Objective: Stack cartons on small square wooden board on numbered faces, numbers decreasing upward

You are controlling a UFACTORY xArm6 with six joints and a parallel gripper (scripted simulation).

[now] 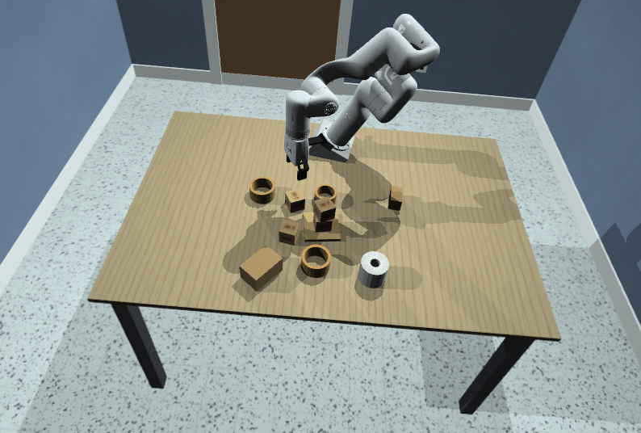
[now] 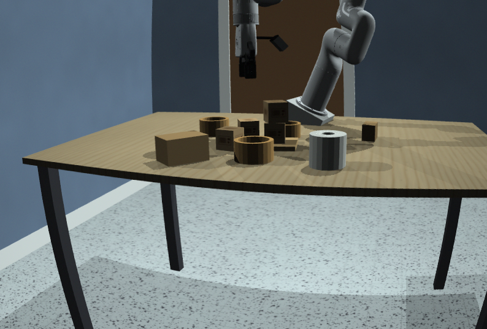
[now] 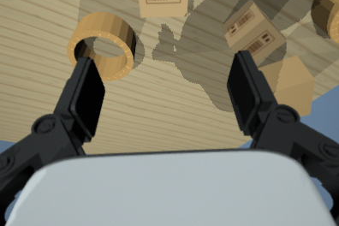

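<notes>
My gripper is now 160 mm above the brown cube carton. Round my hand: larger carton box (280 mm ahead, 160 mm below, 110 mm to the right); small square wooden board (180 mm below, 100 mm ahead, 90 mm to the left); narrower brown box (370 mm to the left, 160 mm below, 10 mm behind).
</notes>
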